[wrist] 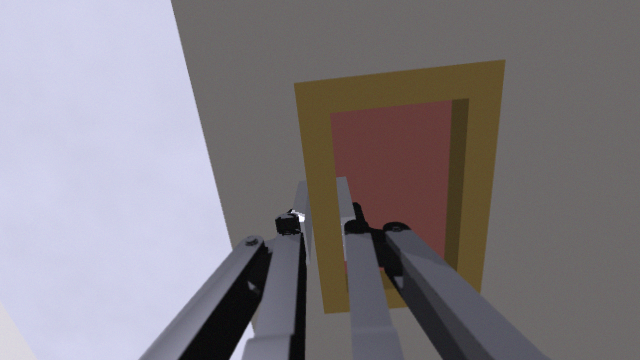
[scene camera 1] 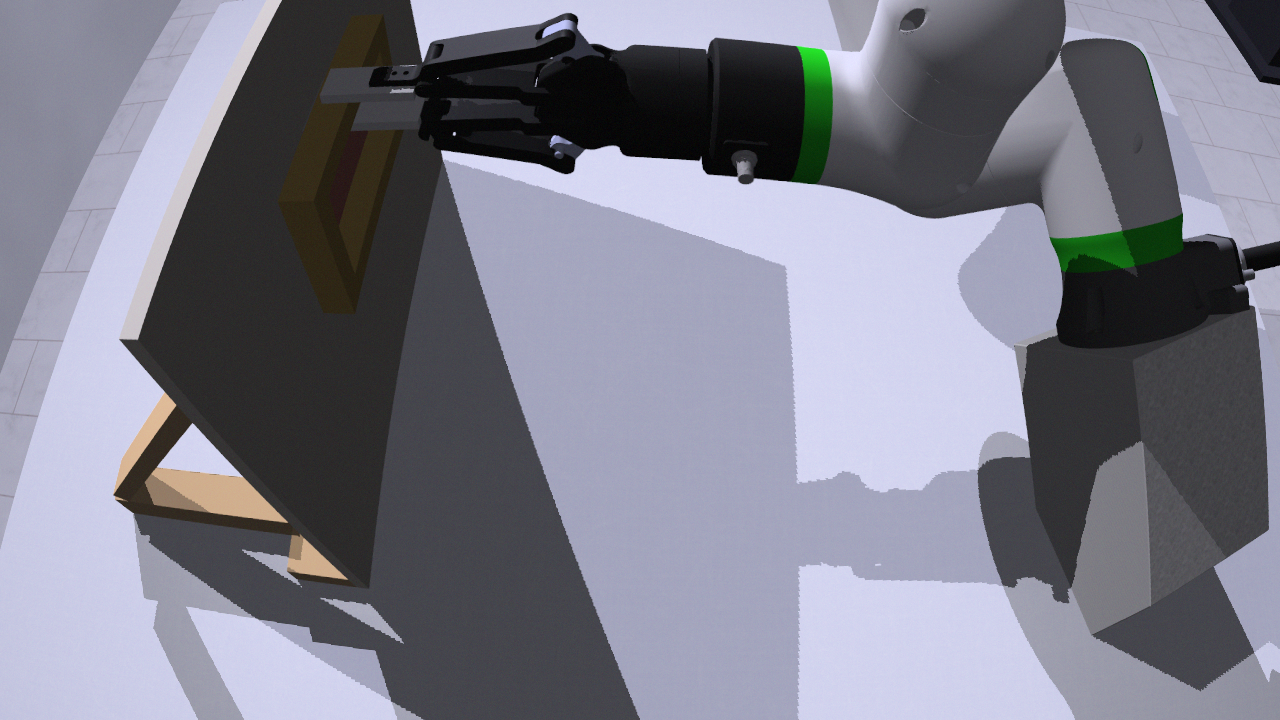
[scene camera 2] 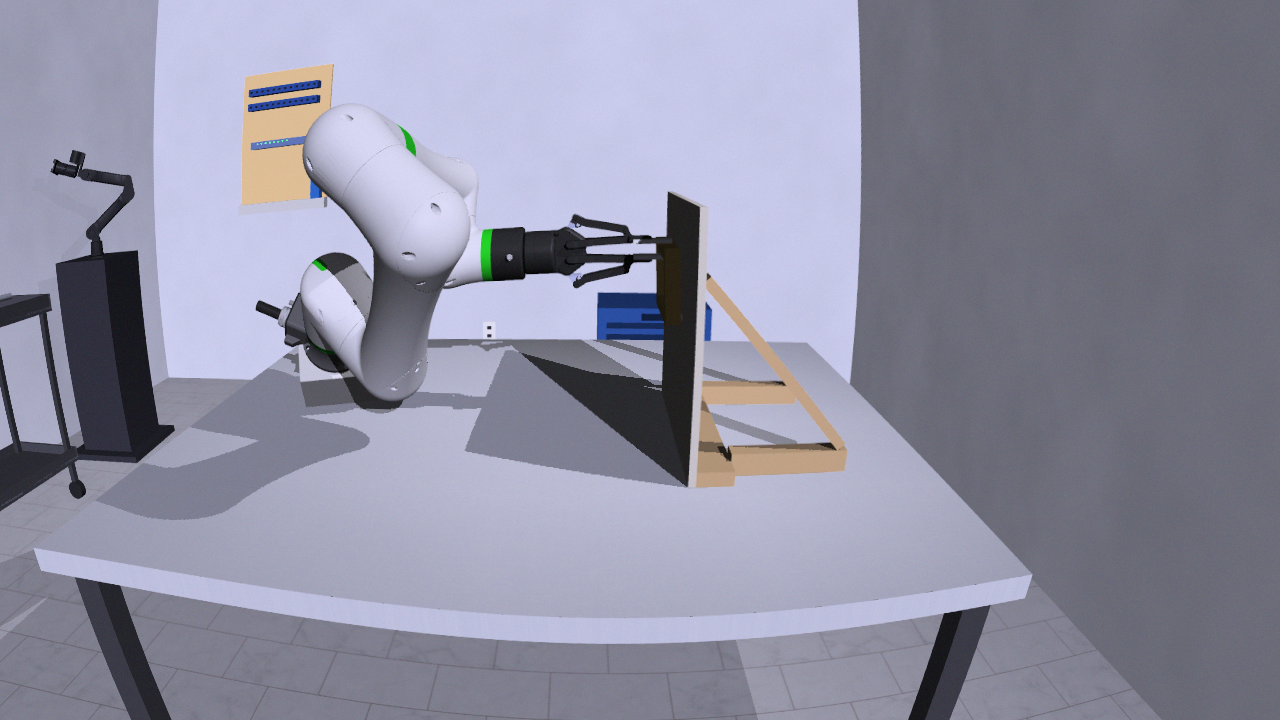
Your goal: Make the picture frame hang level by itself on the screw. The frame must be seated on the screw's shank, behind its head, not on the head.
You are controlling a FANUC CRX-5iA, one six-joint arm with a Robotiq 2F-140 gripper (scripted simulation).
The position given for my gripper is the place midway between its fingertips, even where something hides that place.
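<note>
Gripper, mine (scene camera 1: 329,100), again (wrist: 324,195), again (scene camera 2: 671,248). Picture frame (scene camera 1: 354,177), also (wrist: 411,153), also (scene camera 2: 668,271). Dark wall board (scene camera 1: 224,318), likewise (scene camera 2: 687,221).
</note>
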